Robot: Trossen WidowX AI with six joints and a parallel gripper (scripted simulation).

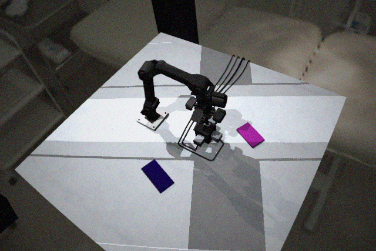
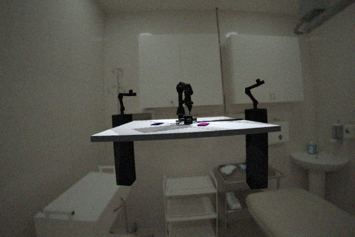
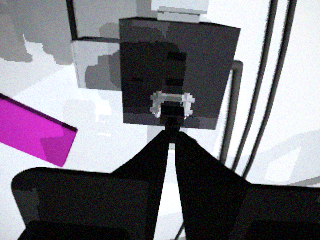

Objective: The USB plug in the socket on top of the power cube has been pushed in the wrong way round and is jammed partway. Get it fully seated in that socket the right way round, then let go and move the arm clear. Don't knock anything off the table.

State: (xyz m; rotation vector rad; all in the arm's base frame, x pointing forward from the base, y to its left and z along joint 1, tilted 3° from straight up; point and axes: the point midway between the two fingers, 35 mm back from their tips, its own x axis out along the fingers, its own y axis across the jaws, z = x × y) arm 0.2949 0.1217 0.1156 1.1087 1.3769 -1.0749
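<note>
The dark USB plug is 2 cm below my gripper tip. Round my gripper tip: magenta card 17 cm ahead, 12 cm to the left, 11 cm below; then dark blue card 2 cm behind, 34 cm to the right, 11 cm below.
</note>
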